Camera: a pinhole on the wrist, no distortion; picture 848 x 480 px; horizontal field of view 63.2 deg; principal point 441.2 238.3 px. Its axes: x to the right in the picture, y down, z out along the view. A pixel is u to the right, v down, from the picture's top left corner.
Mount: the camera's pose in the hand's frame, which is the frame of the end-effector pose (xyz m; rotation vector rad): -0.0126 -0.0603 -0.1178 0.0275 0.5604 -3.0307
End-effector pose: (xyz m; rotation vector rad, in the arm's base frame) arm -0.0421 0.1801 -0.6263 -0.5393 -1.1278 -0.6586
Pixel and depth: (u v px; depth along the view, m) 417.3 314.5 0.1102
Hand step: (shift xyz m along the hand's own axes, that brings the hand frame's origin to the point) -0.0088 -0.1109 -0.0191
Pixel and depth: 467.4 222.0 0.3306
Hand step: -0.0279 -0.1720 0.1933
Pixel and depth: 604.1 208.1 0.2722
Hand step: -0.0794 -0.1501 0.1388
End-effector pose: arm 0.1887 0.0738 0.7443 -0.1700 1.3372 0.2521
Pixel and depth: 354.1 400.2 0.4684
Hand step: 0.0501 -0.3272 0.2820
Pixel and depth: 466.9 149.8 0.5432
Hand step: -0.0408 -0.1907 0.4137
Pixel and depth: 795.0 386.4 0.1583
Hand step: -0.0927 -0.1531 0.0156
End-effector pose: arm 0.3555 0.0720 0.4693 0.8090 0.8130 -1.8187
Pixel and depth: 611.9 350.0 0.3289
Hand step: -0.0928 -0.2322 0.1680
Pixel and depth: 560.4 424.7 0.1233
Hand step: -0.0327 -0.1367 -0.0152
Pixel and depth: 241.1 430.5 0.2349
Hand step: 0.0579 -0.2016 0.0801
